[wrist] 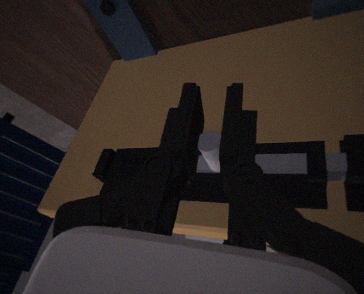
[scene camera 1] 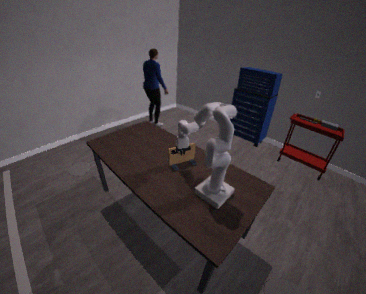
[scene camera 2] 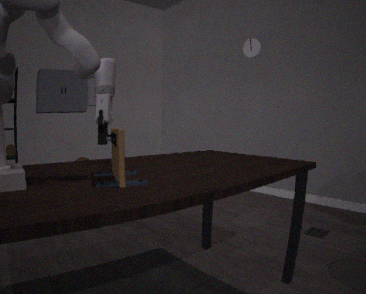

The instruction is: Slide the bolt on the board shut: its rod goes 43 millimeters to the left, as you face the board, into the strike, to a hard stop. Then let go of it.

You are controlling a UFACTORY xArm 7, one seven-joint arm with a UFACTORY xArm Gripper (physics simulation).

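Frame: origin at the arm's base, x ahead, y left, z up, level; millimetres.
Seen in the pictures: gripper, between the fingertips: [wrist: 215, 102] [scene camera 1: 182, 154] [scene camera 2: 102, 144]; arm's base, origin of its link: [scene camera 1: 215, 187].
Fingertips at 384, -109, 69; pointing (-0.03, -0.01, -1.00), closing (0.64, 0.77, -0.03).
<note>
Pixels of each thing's top centre, then the offset from my fingertips to it, as dx, dy, dz. "*": a spot on its surface instead. Level surfaces: height alone.
- tan board, centre of its top: [wrist: 191, 232] [scene camera 2: 116, 128] [scene camera 1: 182, 145] +35, -40, +55
- bolt's black housing, a spot on its surface: [wrist: 295, 194] * +51, +15, +33
- grey rod, centre of its top: [wrist: 261, 175] +38, +3, +25
- black strike, a spot on its surface: [wrist: 355, 192] * +62, +38, +30
- round grey knob, centre of its top: [wrist: 213, 162] +14, -10, +26
- dark brown table, height of its surface: dz -122
The tan board [scene camera 1: 182, 157] [scene camera 2: 119, 160] [wrist: 290, 100] stands upright on the table. On its face is the bolt's black housing [wrist: 295, 194], with the grey rod [wrist: 336, 166] showing in the slot and in the gap before the black strike [wrist: 355, 192] at the right edge of the wrist view. How far the rod reaches into the strike is hidden. The round grey knob [wrist: 210, 144] sticks out from the rod. My gripper [scene camera 1: 181, 150] [scene camera 2: 103, 142] [wrist: 215, 102] is shut on the knob, one black finger on each side of it.
The board's blue feet [scene camera 2: 132, 183] [wrist: 122, 32] rest on the dark brown table [scene camera 1: 132, 167] [scene camera 2: 225, 172]. Behind the table are a person [scene camera 1: 153, 82], a blue tool cabinet [scene camera 1: 256, 102] and a red cart [scene camera 1: 312, 159]. A grey wall cabinet [scene camera 2: 61, 91] hangs at the back.
</note>
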